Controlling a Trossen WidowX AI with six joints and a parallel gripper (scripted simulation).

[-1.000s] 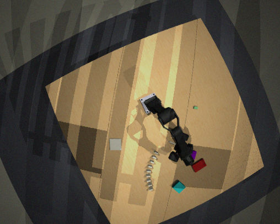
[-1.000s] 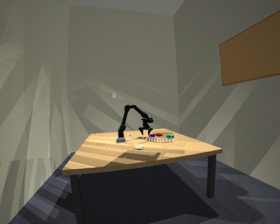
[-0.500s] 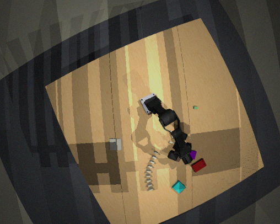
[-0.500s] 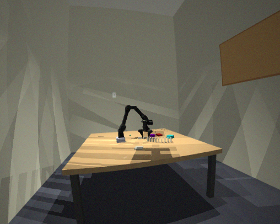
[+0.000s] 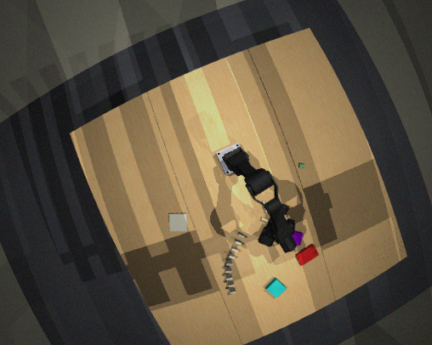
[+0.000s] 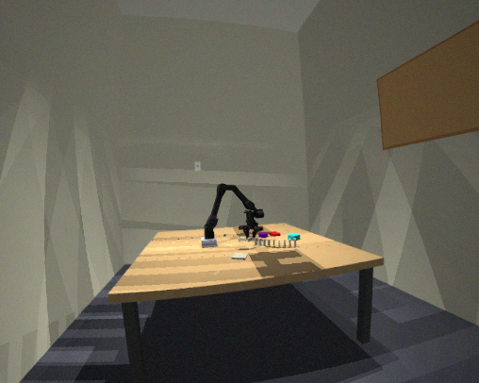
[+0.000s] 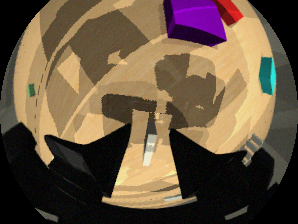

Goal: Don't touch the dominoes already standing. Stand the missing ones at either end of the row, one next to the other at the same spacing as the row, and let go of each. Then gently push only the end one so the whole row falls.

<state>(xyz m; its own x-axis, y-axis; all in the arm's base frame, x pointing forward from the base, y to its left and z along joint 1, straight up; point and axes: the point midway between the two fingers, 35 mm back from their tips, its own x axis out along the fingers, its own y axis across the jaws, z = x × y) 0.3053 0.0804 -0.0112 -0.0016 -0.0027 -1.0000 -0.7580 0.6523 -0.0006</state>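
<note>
The purple block is 11 cm ahead of my gripper tip, 9 cm to the left of it and 1 cm above it. From my gripper tip the other things lie so: cyan block 31 cm ahead, 5 cm to the right, 1 cm above; red block 21 cm ahead, 13 cm to the left; small green cube 21 cm to the left, 19 cm behind.
</note>
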